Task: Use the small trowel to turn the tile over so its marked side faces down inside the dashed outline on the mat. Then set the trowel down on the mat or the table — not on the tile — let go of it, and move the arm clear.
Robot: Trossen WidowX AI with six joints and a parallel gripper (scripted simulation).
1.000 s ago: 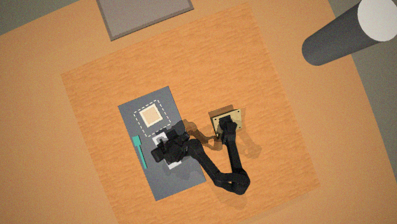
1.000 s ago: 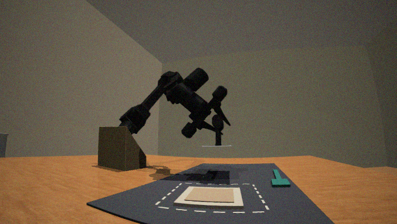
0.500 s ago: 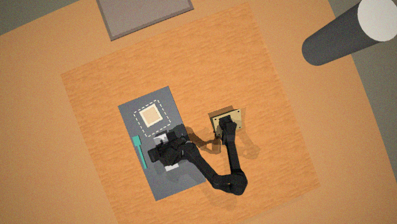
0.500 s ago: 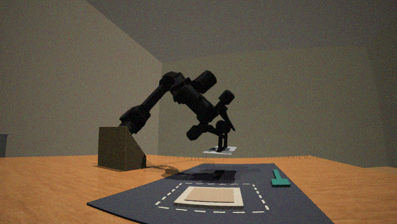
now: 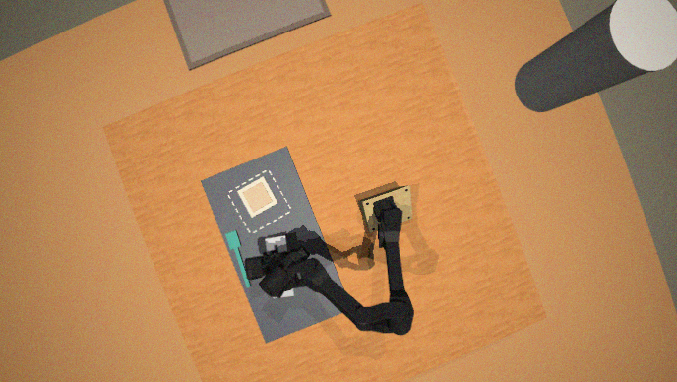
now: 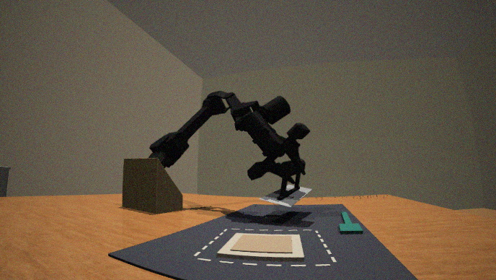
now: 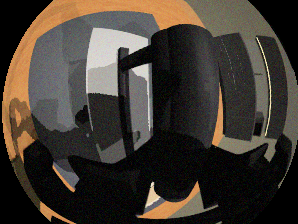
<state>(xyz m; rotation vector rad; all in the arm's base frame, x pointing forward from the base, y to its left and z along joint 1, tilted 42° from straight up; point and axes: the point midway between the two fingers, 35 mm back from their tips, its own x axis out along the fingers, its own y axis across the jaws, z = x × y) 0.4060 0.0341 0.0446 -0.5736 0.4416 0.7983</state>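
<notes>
My gripper tip is now 120 mm above the dark grey mat, 40 mm to the left of it and 30 mm past it. The rest, counted from my gripper tip: square tile 220 mm to the right, 100 mm below, 20 mm behind; then teal t-shaped trowel 110 mm ahead, 100 mm below, 50 mm to the right.
</notes>
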